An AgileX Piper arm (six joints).
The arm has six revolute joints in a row. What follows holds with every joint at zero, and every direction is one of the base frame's. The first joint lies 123.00 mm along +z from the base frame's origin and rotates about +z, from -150.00 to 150.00 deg. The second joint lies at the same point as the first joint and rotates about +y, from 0.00 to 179.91 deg. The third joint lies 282.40 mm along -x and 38.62 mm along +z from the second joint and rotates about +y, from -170.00 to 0.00 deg. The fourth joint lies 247.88 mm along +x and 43.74 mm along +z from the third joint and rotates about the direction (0.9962, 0, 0.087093), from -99.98 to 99.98 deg. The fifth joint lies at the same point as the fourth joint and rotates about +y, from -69.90 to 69.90 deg. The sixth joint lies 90.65 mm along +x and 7.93 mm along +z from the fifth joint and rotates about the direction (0.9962, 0, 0.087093), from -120.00 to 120.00 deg. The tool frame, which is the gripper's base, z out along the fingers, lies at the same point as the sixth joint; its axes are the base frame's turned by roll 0.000, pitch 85.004 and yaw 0.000 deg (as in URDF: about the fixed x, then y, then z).
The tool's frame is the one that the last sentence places.
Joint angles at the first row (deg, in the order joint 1, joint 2, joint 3, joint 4, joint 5, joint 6):
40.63 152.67 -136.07 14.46 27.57 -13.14
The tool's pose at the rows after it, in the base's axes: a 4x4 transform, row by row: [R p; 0 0 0 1], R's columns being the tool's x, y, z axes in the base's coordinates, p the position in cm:
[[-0.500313 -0.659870 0.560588 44.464], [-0.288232 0.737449 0.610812 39.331], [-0.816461 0.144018 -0.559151 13.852], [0 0 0 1]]
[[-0.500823 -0.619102 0.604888 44.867], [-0.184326 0.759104 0.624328 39.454], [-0.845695 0.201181 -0.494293 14.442], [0 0 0 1]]
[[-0.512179 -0.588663 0.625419 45.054], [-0.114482 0.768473 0.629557 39.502], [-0.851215 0.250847 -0.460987 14.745], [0 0 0 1]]
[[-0.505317 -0.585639 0.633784 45.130], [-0.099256 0.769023 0.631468 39.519], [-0.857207 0.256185 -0.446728 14.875], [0 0 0 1]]
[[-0.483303 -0.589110 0.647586 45.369], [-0.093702 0.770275 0.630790 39.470], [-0.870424 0.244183 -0.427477 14.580], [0 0 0 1]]
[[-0.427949 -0.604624 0.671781 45.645], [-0.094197 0.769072 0.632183 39.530], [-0.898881 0.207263 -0.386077 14.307], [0 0 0 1]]
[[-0.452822 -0.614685 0.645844 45.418], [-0.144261 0.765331 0.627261 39.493], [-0.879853 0.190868 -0.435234 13.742], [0 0 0 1]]
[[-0.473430 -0.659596 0.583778 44.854], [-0.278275 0.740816 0.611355 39.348], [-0.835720 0.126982 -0.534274 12.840], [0 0 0 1]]
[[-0.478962 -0.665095 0.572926 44.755], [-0.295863 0.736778 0.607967 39.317], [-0.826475 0.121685 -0.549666 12.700], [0 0 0 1]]
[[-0.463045 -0.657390 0.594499 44.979], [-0.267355 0.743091 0.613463 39.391], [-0.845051 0.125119 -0.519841 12.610], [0 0 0 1]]
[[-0.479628 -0.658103 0.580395 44.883], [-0.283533 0.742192 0.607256 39.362], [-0.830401 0.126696 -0.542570 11.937], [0 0 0 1]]
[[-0.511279 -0.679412 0.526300 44.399], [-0.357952 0.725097 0.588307 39.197], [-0.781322 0.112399 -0.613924 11.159], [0 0 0 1]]
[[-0.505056 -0.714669 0.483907 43.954], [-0.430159 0.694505 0.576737 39.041], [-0.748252 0.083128 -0.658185 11.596], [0 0 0 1]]
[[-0.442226 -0.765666 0.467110 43.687], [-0.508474 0.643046 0.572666 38.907], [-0.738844 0.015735 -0.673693 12.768], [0 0 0 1]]
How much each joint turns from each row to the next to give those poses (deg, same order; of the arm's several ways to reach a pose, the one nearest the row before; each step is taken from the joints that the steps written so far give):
0.00 0.00 0.01 0.00 -4.34 5.98
0.00 0.00 0.00 0.00 -4.56 4.19
0.00 0.00 -0.01 0.00 -2.26 3.39
0.00 0.00 0.01 0.00 -0.96 0.35
-0.12 0.52 -0.01 0.00 -1.81 -0.77
0.00 0.72 0.00 0.00 -3.44 -2.32
0.00 0.13 0.01 0.00 3.07 -1.12
0.00 0.00 -0.01 0.00 6.77 -4.66
0.00 0.00 0.01 0.01 1.09 -0.46
0.00 0.40 -0.01 0.08 -2.51 0.35
0.00 0.51 0.01 0.01 1.07 0.00
0.00 0.14 0.00 -0.01 5.10 -1.59
0.00 -0.92 0.00 0.17 4.46 -3.05
0.00 -1.45 -0.01 -0.29 2.73 -5.21

